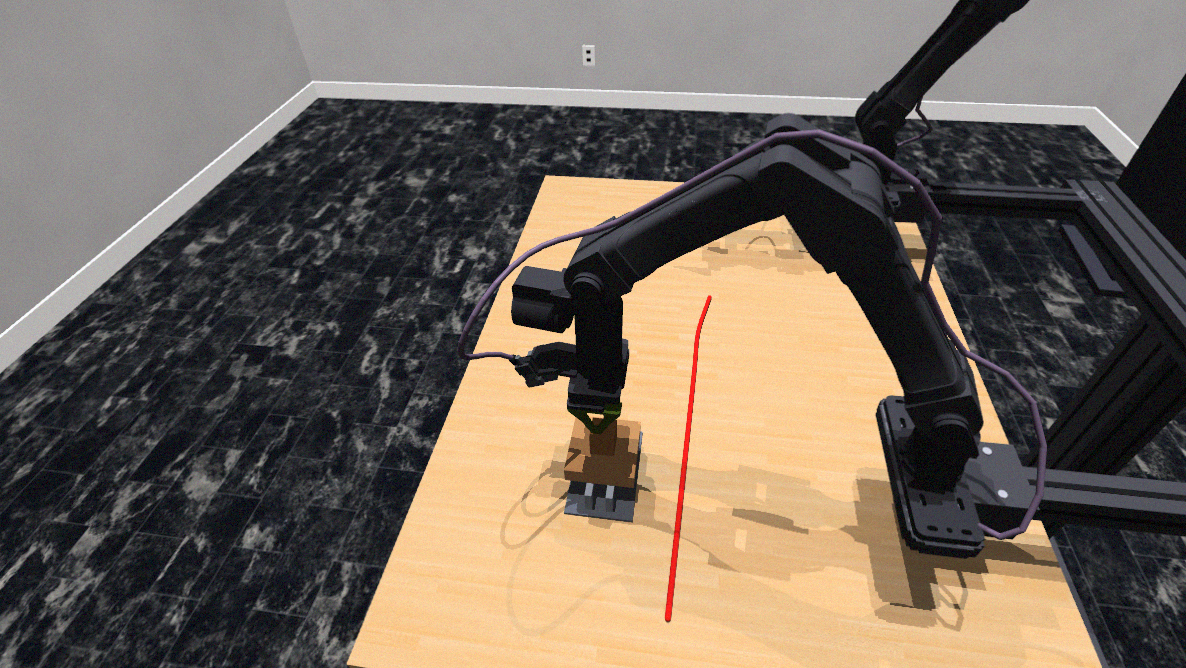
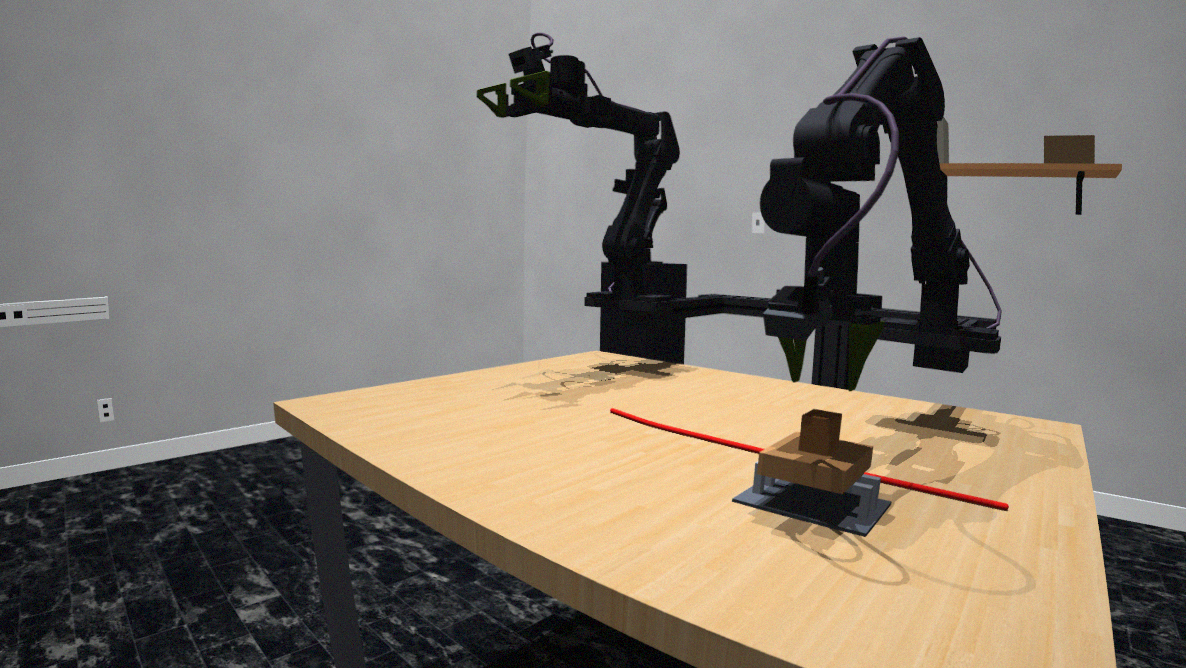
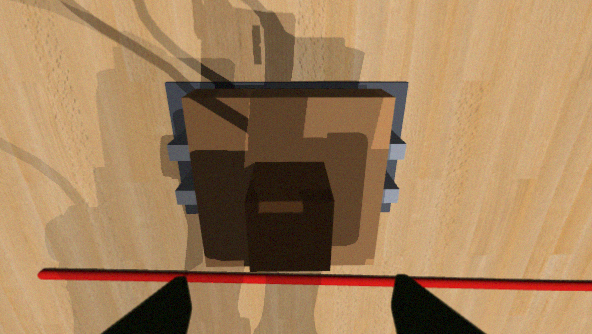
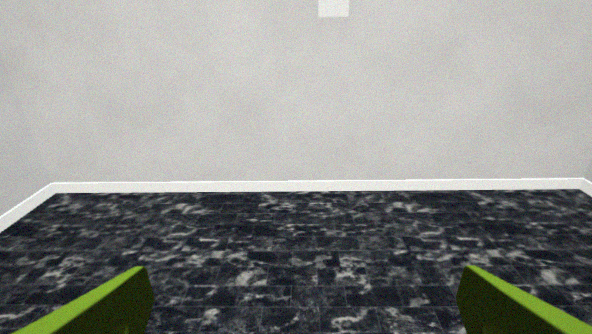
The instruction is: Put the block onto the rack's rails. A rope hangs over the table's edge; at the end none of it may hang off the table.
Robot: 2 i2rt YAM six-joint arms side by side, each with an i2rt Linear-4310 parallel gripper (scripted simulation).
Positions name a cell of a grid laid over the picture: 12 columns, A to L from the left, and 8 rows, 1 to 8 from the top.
Labels:
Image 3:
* left gripper: F7
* brown block: F5
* grey rack: D4

